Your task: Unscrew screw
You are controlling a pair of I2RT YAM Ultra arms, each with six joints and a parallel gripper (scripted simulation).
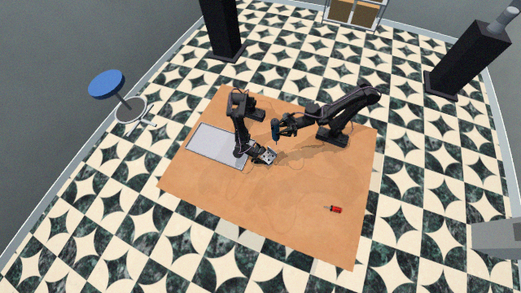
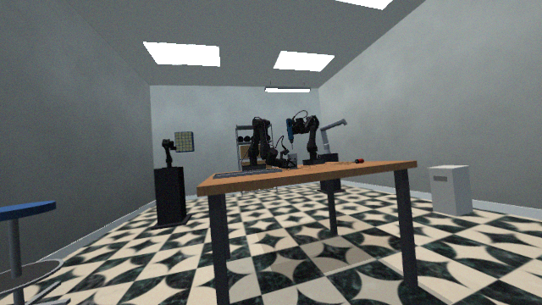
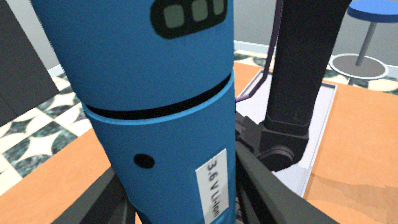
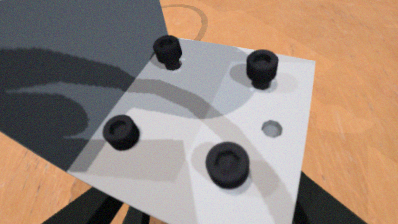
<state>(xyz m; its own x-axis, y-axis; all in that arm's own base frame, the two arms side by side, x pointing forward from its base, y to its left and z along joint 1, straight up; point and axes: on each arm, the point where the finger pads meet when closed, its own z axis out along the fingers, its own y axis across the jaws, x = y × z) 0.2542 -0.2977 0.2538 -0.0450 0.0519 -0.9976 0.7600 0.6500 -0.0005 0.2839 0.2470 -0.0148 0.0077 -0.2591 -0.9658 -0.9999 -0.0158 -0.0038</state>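
The round joint module is right at my right hand. From my right hand the other things lie so: grey mat (330 mm to the right, 20 mm below, 10 mm ahead); then grey bracket (50 mm above); then screw (50 mm above, 20 mm to the right, 10 mm ahead).
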